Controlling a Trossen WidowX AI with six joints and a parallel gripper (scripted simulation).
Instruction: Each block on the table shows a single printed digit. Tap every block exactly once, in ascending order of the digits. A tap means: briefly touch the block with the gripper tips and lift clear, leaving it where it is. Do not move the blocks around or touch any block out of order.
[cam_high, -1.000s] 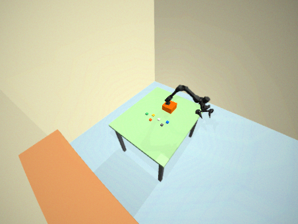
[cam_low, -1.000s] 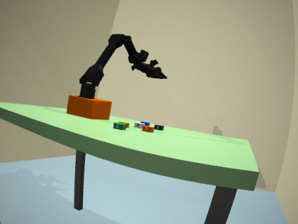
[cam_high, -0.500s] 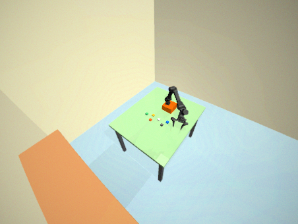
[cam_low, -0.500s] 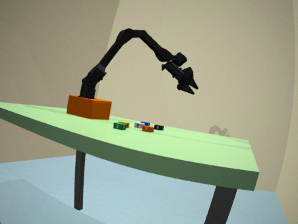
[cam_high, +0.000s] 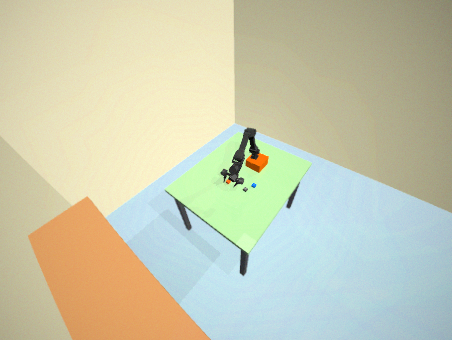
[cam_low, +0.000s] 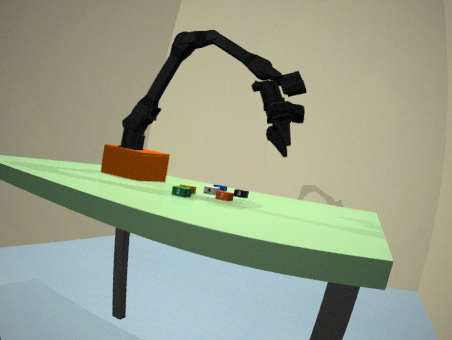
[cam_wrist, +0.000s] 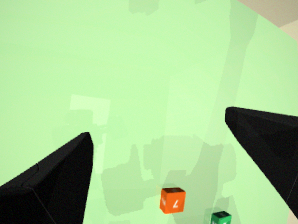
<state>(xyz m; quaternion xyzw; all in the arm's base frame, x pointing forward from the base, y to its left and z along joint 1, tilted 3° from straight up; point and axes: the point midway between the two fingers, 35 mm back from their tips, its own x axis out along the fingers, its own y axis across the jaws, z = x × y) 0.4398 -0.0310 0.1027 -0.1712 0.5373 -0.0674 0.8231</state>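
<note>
The green block is 210 mm behind my gripper tip, 170 mm to the right of it and 130 mm below it. Round my gripper tip: dark grey block (110 mm behind, 100 mm to the left, 130 mm below); then orange block (130 mm behind, 70 mm to the right, 130 mm below); then white block (180 mm behind, 30 mm to the left, 130 mm below).
</note>
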